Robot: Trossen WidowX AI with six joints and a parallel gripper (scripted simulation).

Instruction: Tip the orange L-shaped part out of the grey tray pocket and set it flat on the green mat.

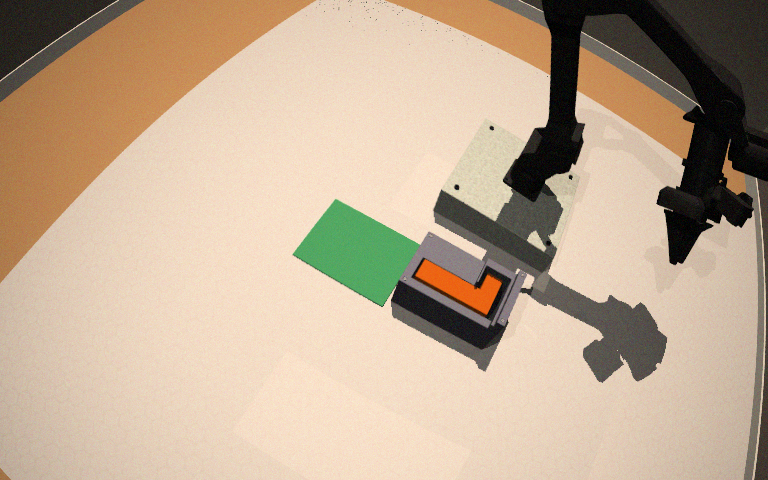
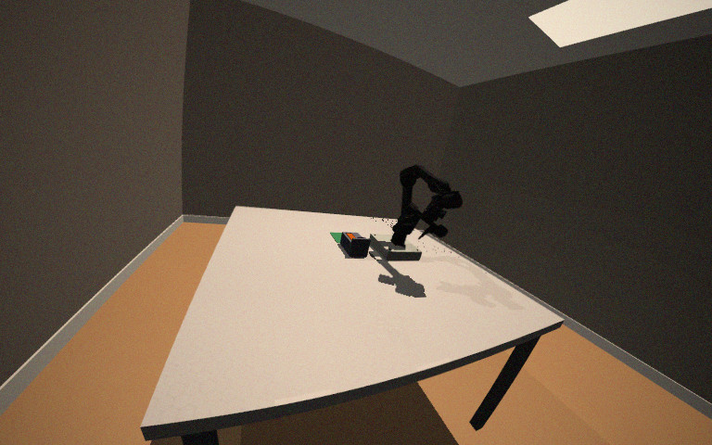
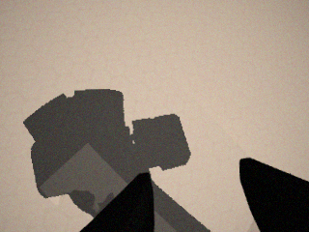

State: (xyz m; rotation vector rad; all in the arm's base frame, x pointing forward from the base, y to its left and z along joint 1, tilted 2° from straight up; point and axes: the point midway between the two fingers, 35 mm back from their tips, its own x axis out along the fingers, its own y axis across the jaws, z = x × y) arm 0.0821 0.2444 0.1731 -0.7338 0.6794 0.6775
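The orange L-shaped part is 140 mm ahead of my gripper tip, 250 mm to the right of it and 140 mm below it. From my gripper tip the other things lie so: green mat 150 mm ahead, 420 mm to the right, 200 mm below.
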